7 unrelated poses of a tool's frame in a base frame.
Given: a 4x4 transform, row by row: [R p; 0 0 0 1], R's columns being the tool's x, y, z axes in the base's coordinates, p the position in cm. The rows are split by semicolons.
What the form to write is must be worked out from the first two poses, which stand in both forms.
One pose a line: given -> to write
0.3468, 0.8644, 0.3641, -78.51; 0.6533, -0.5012, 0.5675, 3.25; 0.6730, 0.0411, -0.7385, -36.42; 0, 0, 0, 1 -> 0.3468, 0.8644, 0.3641, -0.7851; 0.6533, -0.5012, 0.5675, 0.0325; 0.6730, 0.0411, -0.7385, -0.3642; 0, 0, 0, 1
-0.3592, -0.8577, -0.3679, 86.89; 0.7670, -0.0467, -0.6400, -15.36; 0.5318, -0.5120, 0.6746, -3.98; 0, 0, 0, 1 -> -0.3592, -0.8577, -0.3679, 0.8689; 0.7670, -0.0467, -0.6400, -0.1536; 0.5318, -0.5120, 0.6746, -0.0398; 0, 0, 0, 1
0.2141, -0.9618, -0.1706, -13.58; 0.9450, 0.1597, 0.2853, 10.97; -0.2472, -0.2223, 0.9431, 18.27; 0, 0, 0, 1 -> 0.2141, -0.9618, -0.1706, -0.1358; 0.9450, 0.1597, 0.2853, 0.1097; -0.2472, -0.2223, 0.9431, 0.1827; 0, 0, 0, 1
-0.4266, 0.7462, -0.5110, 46.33; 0.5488, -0.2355, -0.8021, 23.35; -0.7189, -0.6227, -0.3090, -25.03; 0, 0, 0, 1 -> -0.4266, 0.7462, -0.5110, 0.4633; 0.5488, -0.2355, -0.8021, 0.2335; -0.7189, -0.6227, -0.3090, -0.2503; 0, 0, 0, 1
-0.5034, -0.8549, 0.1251, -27.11; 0.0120, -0.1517, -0.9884, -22.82; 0.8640, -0.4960, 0.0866, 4.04; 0, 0, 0, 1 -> -0.5034, -0.8549, 0.1251, -0.2711; 0.0120, -0.1517, -0.9884, -0.2282; 0.8640, -0.4960, 0.0866, 0.0404; 0, 0, 0, 1
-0.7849, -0.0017, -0.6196, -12.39; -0.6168, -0.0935, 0.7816, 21.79; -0.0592, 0.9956, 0.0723, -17.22; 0, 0, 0, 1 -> -0.7849, -0.0017, -0.6196, -0.1239; -0.6168, -0.0935, 0.7816, 0.2179; -0.0592, 0.9956, 0.0723, -0.1722; 0, 0, 0, 1
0.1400, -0.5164, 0.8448, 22.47; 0.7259, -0.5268, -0.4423, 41.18; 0.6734, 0.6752, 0.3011, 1.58; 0, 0, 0, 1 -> 0.1400, -0.5164, 0.8448, 0.2247; 0.7259, -0.5268, -0.4423, 0.4118; 0.6734, 0.6752, 0.3011, 0.0158; 0, 0, 0, 1
